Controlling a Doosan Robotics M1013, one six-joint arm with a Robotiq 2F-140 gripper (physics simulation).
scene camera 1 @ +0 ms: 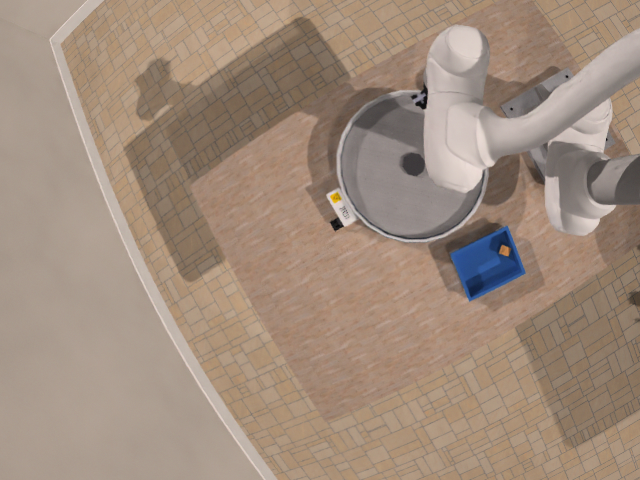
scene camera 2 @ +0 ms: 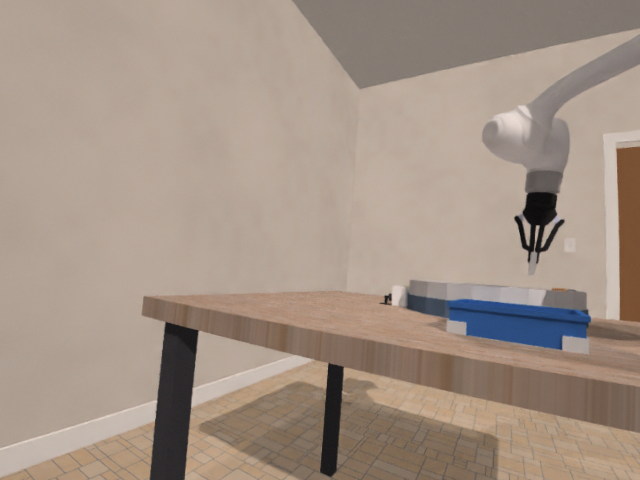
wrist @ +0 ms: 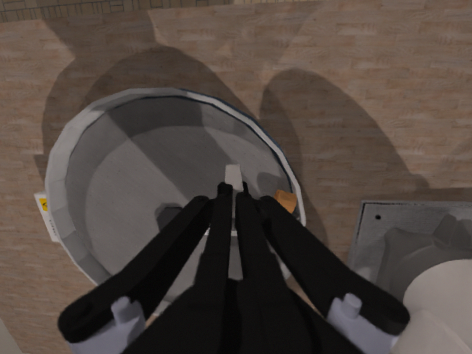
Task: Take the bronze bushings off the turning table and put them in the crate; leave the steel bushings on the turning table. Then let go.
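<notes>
The round grey turning table stands on the wooden table. My gripper is shut with nothing between its fingers. It hangs above the turning table's edge nearest the arm's base and is mostly hidden under the arm in the overhead view. A bronze bushing lies by the rim just right of the fingertips. A grey shape beside it looks like a steel bushing. The blue crate holds one bronze bushing.
The turning table's dark hub sits at its middle. A white label box is fixed to its rim. The arm's grey base plate lies beside the turning table. The white arm covers part of the disc.
</notes>
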